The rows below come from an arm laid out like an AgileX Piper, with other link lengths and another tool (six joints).
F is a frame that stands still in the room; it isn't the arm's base.
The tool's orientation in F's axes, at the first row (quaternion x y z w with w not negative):
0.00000, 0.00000, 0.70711, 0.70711
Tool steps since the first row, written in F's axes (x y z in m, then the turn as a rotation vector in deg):
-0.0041, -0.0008, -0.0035, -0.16, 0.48, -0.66
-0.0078, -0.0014, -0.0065, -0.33, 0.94, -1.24
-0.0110, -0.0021, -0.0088, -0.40, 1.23, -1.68
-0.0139, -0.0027, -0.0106, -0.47, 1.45, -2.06
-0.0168, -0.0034, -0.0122, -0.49, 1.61, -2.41
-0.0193, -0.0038, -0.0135, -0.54, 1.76, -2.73
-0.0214, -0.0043, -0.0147, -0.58, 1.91, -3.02
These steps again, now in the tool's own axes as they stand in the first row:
-0.0008, 0.0041, -0.0035, 0.48, 0.16, -0.66
-0.0014, 0.0078, -0.0065, 0.94, 0.33, -1.24
-0.0021, 0.0110, -0.0088, 1.23, 0.40, -1.68
-0.0027, 0.0139, -0.0106, 1.45, 0.47, -2.06
-0.0034, 0.0168, -0.0122, 1.61, 0.49, -2.41
-0.0038, 0.0193, -0.0135, 1.76, 0.54, -2.73
-0.0043, 0.0214, -0.0147, 1.91, 0.58, -3.02

